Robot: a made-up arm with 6 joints. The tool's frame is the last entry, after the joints.
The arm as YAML. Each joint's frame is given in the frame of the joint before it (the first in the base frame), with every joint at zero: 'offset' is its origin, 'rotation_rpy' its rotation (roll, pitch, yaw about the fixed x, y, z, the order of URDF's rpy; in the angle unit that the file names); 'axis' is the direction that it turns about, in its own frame. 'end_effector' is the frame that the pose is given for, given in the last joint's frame.
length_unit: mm
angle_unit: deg
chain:
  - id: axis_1
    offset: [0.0, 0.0, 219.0]
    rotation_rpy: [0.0, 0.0, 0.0]
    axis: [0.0, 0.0, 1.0]
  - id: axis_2
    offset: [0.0, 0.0, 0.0]
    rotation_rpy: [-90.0, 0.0, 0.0]
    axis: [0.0, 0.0, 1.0]
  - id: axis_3
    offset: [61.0, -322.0, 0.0]
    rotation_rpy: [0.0, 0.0, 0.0]
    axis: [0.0, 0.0, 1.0]
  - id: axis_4
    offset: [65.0, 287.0, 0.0]
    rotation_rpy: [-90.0, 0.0, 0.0]
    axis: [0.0, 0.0, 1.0]
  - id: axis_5
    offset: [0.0, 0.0, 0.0]
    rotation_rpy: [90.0, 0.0, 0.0]
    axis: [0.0, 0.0, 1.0]
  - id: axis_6
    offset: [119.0, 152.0, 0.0]
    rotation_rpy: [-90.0, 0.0, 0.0]
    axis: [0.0, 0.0, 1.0]
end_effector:
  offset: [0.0, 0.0, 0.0]
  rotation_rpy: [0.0, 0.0, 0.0]
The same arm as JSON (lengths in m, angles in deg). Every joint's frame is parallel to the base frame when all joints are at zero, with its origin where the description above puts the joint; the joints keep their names.
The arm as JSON. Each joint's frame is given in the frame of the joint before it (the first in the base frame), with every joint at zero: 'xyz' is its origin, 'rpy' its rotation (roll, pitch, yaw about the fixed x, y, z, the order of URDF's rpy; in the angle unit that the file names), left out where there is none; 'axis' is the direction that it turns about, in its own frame. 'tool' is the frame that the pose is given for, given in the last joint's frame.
{"units": {"length": "m", "angle": "deg"}, "joints": [
  {"name": "axis_1", "type": "revolute", "origin": {"xyz": [0.0, 0.0, 0.219]}, "axis": [0.0, 0.0, 1.0]},
  {"name": "axis_2", "type": "revolute", "origin": {"xyz": [0.0, 0.0, 0.0]}, "axis": [0.0, 1.0, 0.0]},
  {"name": "axis_3", "type": "revolute", "origin": {"xyz": [0.061, 0.0, 0.322]}, "axis": [0.0, 1.0, 0.0]},
  {"name": "axis_4", "type": "revolute", "origin": {"xyz": [0.065, 0.0, -0.287]}, "axis": [0.0, 0.0, -1.0]},
  {"name": "axis_5", "type": "revolute", "origin": {"xyz": [0.0, 0.0, 0.0]}, "axis": [0.0, 1.0, 0.0]},
  {"name": "axis_6", "type": "revolute", "origin": {"xyz": [0.119, 0.0, -0.152]}, "axis": [0.0, 0.0, -1.0]}
], "tool": {"origin": {"xyz": [0.0, 0.0, 0.0], "rpy": [180.0, 0.0, 0.0]}}}

